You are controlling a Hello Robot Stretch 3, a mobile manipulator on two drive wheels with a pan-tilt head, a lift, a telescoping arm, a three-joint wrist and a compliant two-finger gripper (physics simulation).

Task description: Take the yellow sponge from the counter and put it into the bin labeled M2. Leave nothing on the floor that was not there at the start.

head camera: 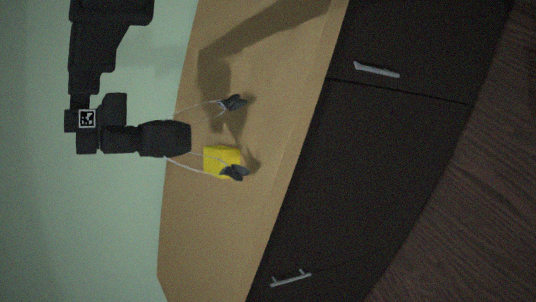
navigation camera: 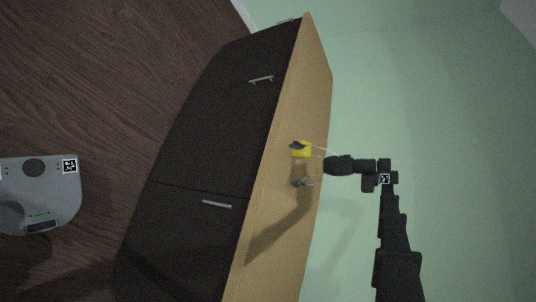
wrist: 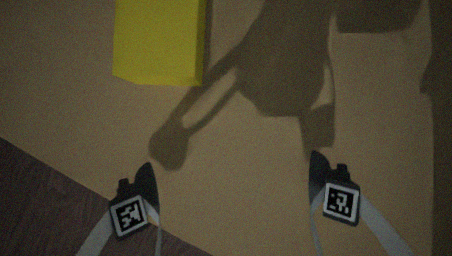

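Pixels of known places: gripper, fingertip midpoint: (head camera: 246,137) (navigation camera: 290,164); robot's base at its link origin: (navigation camera: 34,166).
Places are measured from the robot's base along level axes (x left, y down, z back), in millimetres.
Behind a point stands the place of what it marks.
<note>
The yellow sponge (head camera: 214,159) {x -783, y -955, z -20 mm} (navigation camera: 304,150) {x -770, y -953, z -22 mm} (wrist: 157,40) lies on the wooden counter (head camera: 210,225) {x -931, y -910, z -202 mm} (navigation camera: 310,100) {x -1005, y -910, z -271 mm} (wrist: 390,125). My gripper (head camera: 235,137) {x -666, y -937, z 23 mm} (navigation camera: 298,164) {x -666, y -937, z 23 mm} (wrist: 232,174) {x -666, y -937, z 23 mm} is open and empty above the counter, its fingers wide apart. In the head view one finger overlaps the sponge's lower right corner, and the other finger stands well to the far side of a bare gap. In the wrist view the sponge is beyond the fingertips, up and to the left, and its top end is cut off by the frame. The bin labeled M2 does not show in these views.
Dark cabinet fronts (head camera: 360,160) {x -627, y -654, z -37 mm} (navigation camera: 210,135) {x -669, y -531, z -104 mm} with metal handles (head camera: 376,69) {x -476, y -754, z 145 mm} (navigation camera: 217,204) {x -477, y -752, z 144 mm} drop from the counter's front edge. A green wall (head camera: 75,225) {x -1507, y -1281, z -279 mm} (navigation camera: 450,125) {x -1416, y -1701, z -133 mm} runs behind it. My grey base (navigation camera: 45,190) {x -31, y -160, z 93 mm} stands on the dark wooden floor (navigation camera: 100,75) {x -303, y 0, z -476 mm} (wrist: 40,200).
</note>
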